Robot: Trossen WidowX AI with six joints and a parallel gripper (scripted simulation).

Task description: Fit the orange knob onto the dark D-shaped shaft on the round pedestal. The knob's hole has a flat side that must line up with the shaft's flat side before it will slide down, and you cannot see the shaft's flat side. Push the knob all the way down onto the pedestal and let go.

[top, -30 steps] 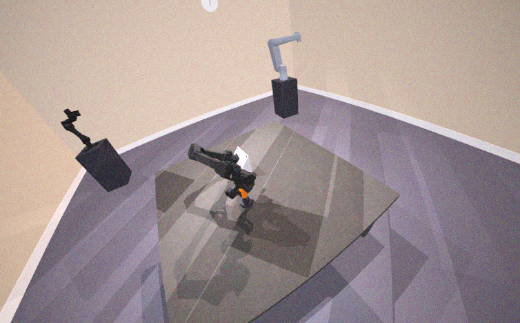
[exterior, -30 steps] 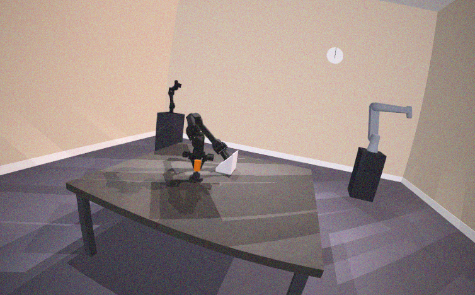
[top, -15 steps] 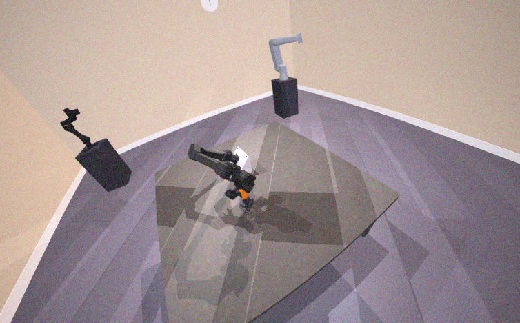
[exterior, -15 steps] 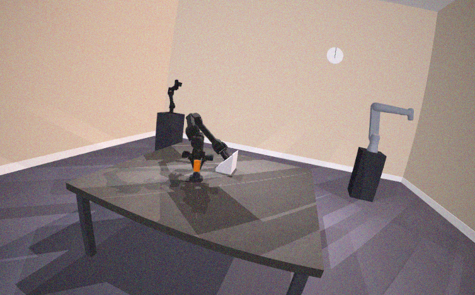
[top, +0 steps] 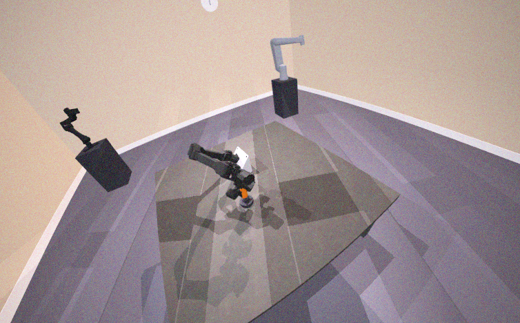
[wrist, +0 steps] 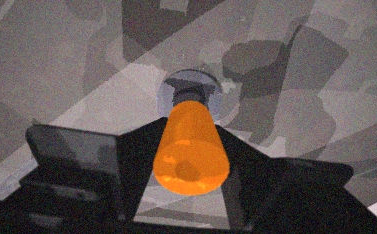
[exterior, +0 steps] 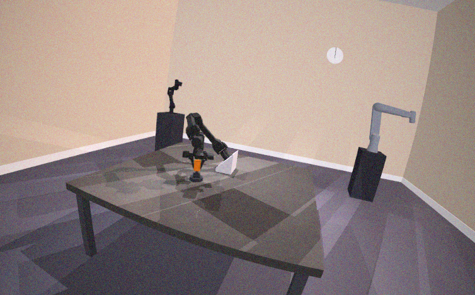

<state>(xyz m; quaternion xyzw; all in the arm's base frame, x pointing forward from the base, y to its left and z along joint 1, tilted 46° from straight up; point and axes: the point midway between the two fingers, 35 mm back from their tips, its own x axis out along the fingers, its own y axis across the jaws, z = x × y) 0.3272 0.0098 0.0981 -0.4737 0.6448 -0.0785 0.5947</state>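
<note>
Right now my gripper tip is 2 cm below the orange knob. Round my gripper tip: round pedestal 4 cm below.
</note>
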